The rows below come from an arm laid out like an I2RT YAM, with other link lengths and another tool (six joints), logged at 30 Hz.
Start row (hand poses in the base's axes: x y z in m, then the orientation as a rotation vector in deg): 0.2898, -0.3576, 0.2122, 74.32, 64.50, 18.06
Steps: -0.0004, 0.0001, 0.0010, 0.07, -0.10, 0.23; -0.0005, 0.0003, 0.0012, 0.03, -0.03, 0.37; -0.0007, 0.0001, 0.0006, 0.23, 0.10, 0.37; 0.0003, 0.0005, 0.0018, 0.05, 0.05, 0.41; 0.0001, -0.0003, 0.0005, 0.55, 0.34, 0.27; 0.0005, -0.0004, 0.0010, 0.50, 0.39, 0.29; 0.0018, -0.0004, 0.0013, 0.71, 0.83, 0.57; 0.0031, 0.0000, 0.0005, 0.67, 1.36, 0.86; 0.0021, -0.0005, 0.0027, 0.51, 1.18, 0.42; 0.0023, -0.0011, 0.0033, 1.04, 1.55, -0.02
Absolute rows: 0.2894, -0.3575, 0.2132, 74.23, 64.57, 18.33; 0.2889, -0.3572, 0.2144, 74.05, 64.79, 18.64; 0.2882, -0.3571, 0.2150, 74.09, 65.12, 18.99; 0.2885, -0.3566, 0.2168, 73.93, 65.44, 19.29; 0.2886, -0.3569, 0.2173, 74.37, 65.89, 19.62; 0.2891, -0.3573, 0.2183, 74.77, 66.40, 19.90; 0.2909, -0.3577, 0.2196, 75.33, 67.46, 20.24; 0.2940, -0.3577, 0.2201, 75.86, 69.17, 20.44; 0.2961, -0.3582, 0.2228, 76.44, 70.43, 20.33; 0.2984, -0.3593, 0.2261, 77.84, 71.67, 20.02
